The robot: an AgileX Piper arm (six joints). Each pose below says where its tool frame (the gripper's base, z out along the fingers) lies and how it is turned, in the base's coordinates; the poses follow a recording.
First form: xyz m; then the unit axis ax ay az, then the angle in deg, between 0 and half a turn.
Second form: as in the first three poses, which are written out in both.
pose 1, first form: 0.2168, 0.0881, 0.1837, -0.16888, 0.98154, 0.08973, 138.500
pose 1, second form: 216.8, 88.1, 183.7, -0.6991, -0.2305, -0.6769, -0.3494, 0.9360, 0.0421
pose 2, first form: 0.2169, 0.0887, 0.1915, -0.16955, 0.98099, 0.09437, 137.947
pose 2, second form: 216.9, 88.7, 191.5, -0.6924, -0.2266, -0.6850, -0.3530, 0.9344, 0.0477
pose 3, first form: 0.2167, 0.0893, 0.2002, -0.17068, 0.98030, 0.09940, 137.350
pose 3, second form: 216.7, 89.3, 200.2, -0.6849, -0.2230, -0.6936, -0.3577, 0.9323, 0.0535
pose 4, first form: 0.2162, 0.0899, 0.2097, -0.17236, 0.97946, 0.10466, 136.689
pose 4, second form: 216.2, 89.9, 209.7, -0.6763, -0.2199, -0.7030, -0.3635, 0.9298, 0.0589
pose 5, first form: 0.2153, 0.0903, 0.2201, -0.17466, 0.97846, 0.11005, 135.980
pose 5, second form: 215.3, 90.3, 220.1, -0.6667, -0.2173, -0.7130, -0.3703, 0.9267, 0.0637
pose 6, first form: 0.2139, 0.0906, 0.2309, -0.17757, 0.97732, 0.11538, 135.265
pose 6, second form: 213.9, 90.6, 230.9, -0.6564, -0.2156, -0.7229, -0.3780, 0.9233, 0.0679
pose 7, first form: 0.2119, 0.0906, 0.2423, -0.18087, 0.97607, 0.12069, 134.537
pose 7, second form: 211.9, 90.6, 242.3, -0.6457, -0.2143, -0.7329, -0.3864, 0.9196, 0.0715
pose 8, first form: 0.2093, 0.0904, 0.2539, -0.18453, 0.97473, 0.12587, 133.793
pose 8, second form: 209.3, 90.4, 253.9, -0.6344, -0.2135, -0.7429, -0.3952, 0.9156, 0.0744
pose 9, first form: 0.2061, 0.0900, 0.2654, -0.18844, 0.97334, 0.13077, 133.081
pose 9, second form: 206.1, 90.0, 265.4, -0.6233, -0.2132, -0.7524, -0.4042, 0.9115, 0.0766
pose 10, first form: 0.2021, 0.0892, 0.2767, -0.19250, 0.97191, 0.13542, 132.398
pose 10, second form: 202.1, 89.2, 276.7, -0.6122, -0.2132, -0.7614, -0.4132, 0.9073, 0.0782
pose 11, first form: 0.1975, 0.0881, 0.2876, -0.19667, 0.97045, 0.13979, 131.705
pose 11, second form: 197.5, 88.1, 287.6, -0.6009, -0.2135, -0.7703, -0.4222, 0.9030, 0.0791
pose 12, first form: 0.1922, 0.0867, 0.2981, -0.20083, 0.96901, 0.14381, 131.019
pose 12, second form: 192.2, 86.7, 298.1, -0.5895, -0.2138, -0.7789, -0.4308, 0.8989, 0.0793
